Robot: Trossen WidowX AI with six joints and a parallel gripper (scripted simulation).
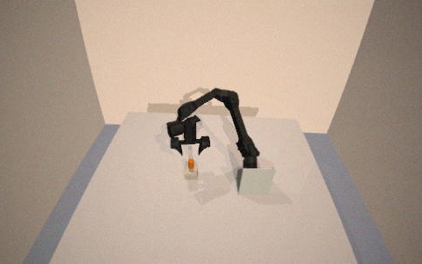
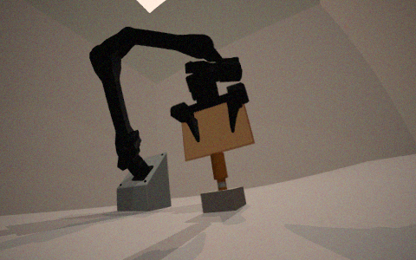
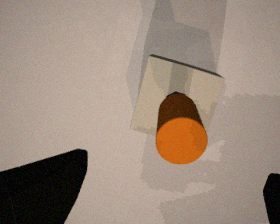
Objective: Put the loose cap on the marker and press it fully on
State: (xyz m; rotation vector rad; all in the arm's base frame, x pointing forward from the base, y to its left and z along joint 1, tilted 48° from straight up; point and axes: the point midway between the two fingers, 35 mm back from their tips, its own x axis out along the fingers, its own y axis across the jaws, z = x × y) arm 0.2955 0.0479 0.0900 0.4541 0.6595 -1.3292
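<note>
Right now my gripper tip is 60 mm above the orange cap. Round my gripper tip: brown-orange marker (70 mm below); then grey holder block (130 mm below).
</note>
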